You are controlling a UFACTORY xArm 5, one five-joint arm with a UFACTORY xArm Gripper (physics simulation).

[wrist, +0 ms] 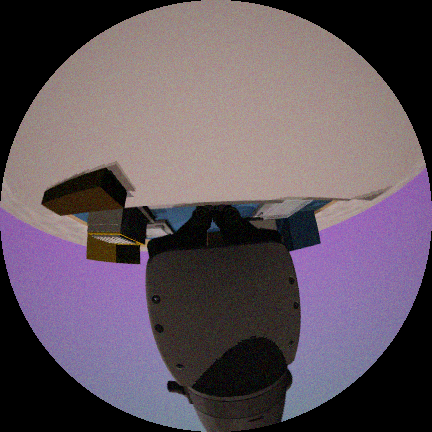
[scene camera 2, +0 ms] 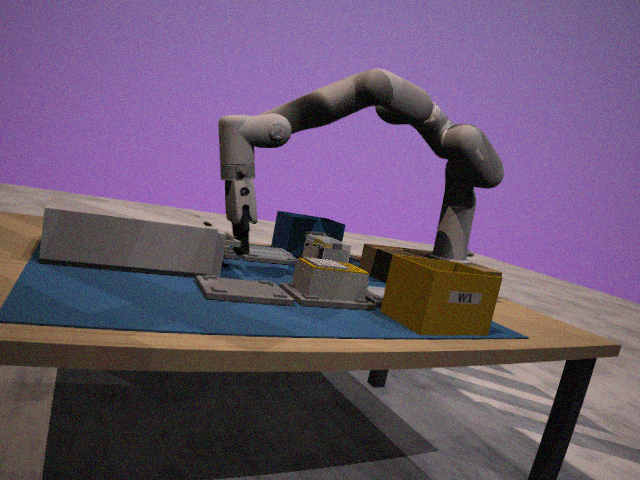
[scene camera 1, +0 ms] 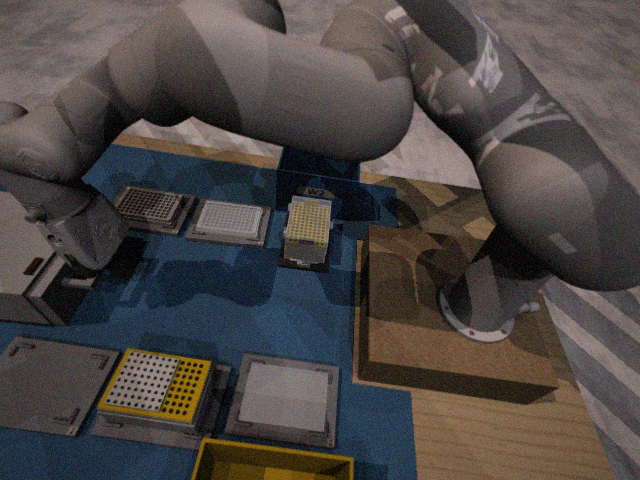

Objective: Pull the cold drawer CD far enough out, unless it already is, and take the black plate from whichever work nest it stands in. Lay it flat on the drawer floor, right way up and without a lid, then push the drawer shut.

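Places are measured from the arm's base along level axes (x ahead, y left, z up), in metres.
Pixels of known places: gripper, fingertip midpoint: (scene camera 2: 241,253) (scene camera 1: 126,274); arm's base at its link origin: (scene camera 2: 448,260) (scene camera 1: 473,309).
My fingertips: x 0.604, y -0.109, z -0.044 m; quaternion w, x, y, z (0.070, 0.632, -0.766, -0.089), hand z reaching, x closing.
Ahead of a thing's pixels: the offset from my fingertips to its middle. "pt": to the spot under its first point. Level surfaces: height alone.
The cold drawer CD's grey housing (scene camera 1: 12,245) (scene camera 2: 129,240) stands at the left, its pale surface @(dz +0.061 m) (wrist: 215,100) filling much of the wrist view. Its drawer front @(dx +0.078, dy -0.018, dz +0.008 m) (scene camera 1: 64,299) sits close against the housing, and the drawer looks shut. Its bar handle @(pt dx +0.053, dy +0.038, dz +0.034 m) (scene camera 1: 77,282) (scene camera 2: 231,240) sticks out toward the arm. My gripper (scene camera 2: 241,251) (wrist: 213,211) is shut and empty, pointing down right beside the handle; whether it touches is unclear. Its fingertips are hidden in scene camera 1. The black plate does not show in any view, and the drawer's inside is hidden.
A bare nest @(dx +0.078, dy +0.170, dz -0.032 m) (scene camera 1: 51,382) (scene camera 2: 245,290), a yellow-topped tip rack @(dx -0.099, dy +0.204, dz +0.003 m) (scene camera 1: 155,384) (scene camera 2: 330,284) and a nest with a pale flat piece @(pt dx -0.275, dy +0.215, dz -0.021 m) (scene camera 1: 284,395) line the near side. A dark-welled plate @(dx +0.008, dy -0.197, dz -0.022 m) (scene camera 1: 147,204), a white plate @(dx -0.166, dy -0.162, dz -0.022 m) (scene camera 1: 230,219) and another tip rack @(dx -0.332, dy -0.113, dz -0.002 m) (scene camera 1: 308,222) stand behind. Bin W1 @(dx -0.250, dy +0.368, dz +0.019 m) (scene camera 2: 403,291) is near.
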